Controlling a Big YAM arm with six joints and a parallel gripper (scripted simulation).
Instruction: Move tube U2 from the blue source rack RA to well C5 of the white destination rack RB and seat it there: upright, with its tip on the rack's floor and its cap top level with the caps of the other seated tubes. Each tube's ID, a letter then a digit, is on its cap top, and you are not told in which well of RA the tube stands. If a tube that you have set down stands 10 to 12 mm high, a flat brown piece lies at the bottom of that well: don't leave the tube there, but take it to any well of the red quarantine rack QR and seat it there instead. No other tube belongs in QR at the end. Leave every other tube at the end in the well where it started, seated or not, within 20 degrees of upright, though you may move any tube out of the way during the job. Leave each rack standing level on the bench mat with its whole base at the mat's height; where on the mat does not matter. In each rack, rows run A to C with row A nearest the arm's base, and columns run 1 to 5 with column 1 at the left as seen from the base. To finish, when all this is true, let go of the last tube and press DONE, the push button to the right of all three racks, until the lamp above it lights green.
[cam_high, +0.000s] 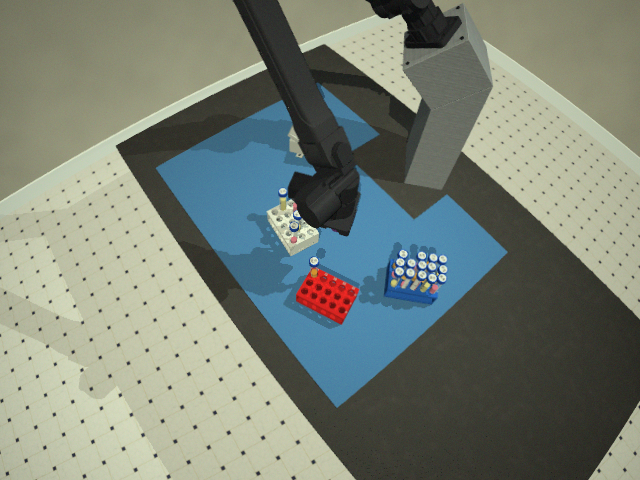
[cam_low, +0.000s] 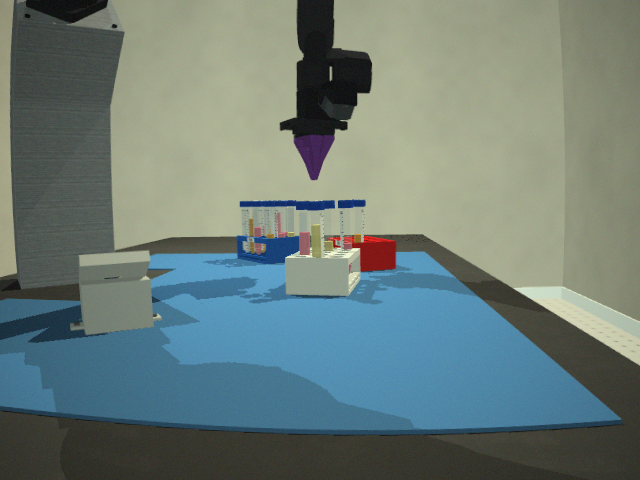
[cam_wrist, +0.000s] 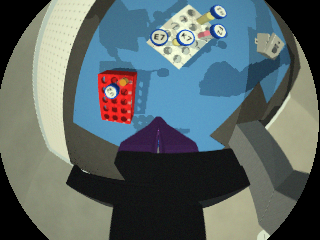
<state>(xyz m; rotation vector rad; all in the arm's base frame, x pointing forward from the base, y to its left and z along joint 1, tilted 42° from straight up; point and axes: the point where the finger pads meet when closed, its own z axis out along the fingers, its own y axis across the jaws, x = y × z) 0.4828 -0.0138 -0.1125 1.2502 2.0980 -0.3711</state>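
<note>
Right now the grey done button box is 300 mm to the right of my hand, 270 mm behind it and 140 mm below it. The rest, counted from my hand: white rack RB (140 mm to the right, 140 mm below, 10 mm behind); red rack QR (140 mm below, 90 mm ahead, 60 mm to the left).
</note>
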